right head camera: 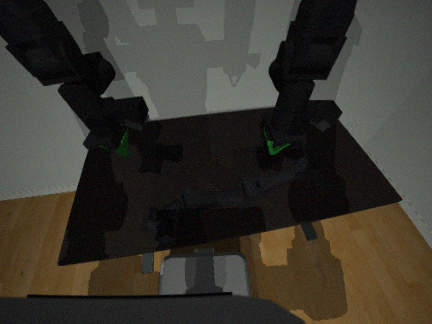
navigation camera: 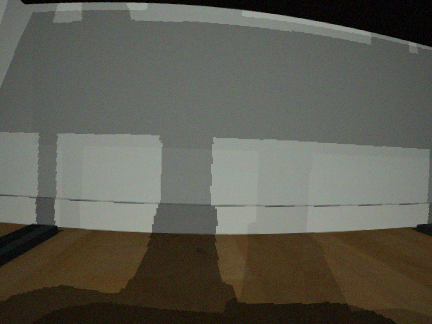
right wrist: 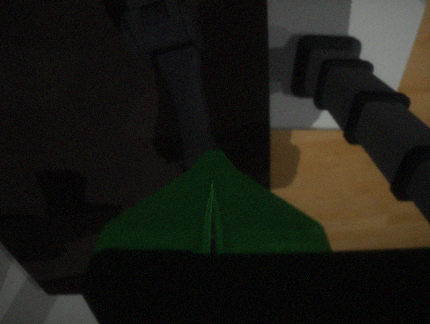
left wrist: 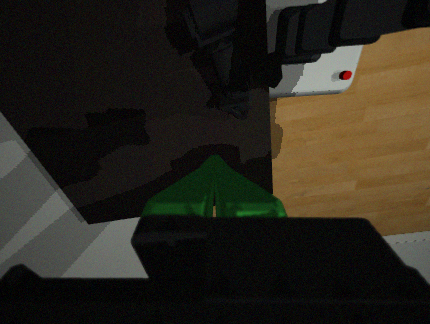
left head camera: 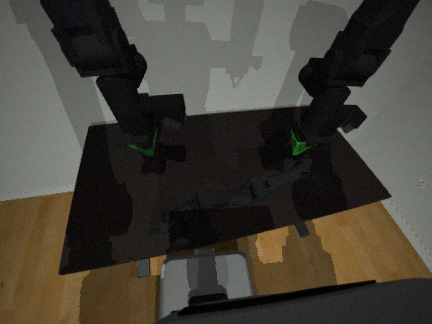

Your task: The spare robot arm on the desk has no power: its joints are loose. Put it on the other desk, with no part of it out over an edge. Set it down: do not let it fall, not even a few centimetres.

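The spare arm (left head camera: 207, 198) (right head camera: 217, 196) (left wrist: 225, 70) (right wrist: 182, 95) is dark and stretched out on a dark desk (left head camera: 150, 190) (right head camera: 102, 200) (left wrist: 167, 135). It slants from lower left to upper right in the head views; its visible parts lie inside the desk outline. Its lower-left end is hard to make out in shadow. My left gripper (left head camera: 151, 153) (right head camera: 124, 153) (left wrist: 214, 162) is shut and empty, above the desk, apart from the arm. My right gripper (left head camera: 298, 153) (right head camera: 272, 152) (right wrist: 213, 161) is shut and empty, above the arm's upper-right end. A second desk does not show.
A pale wall (left head camera: 225, 100) (navigation camera: 200, 90) stands behind the desk. My white base (left head camera: 232, 280) (right head camera: 235, 280) is at the desk's near edge. Desk feet (left head camera: 143, 268) (left head camera: 302, 229) show beyond that edge, over the wooden floor (left head camera: 30, 230). A red button (left wrist: 346, 75) sits on the base.
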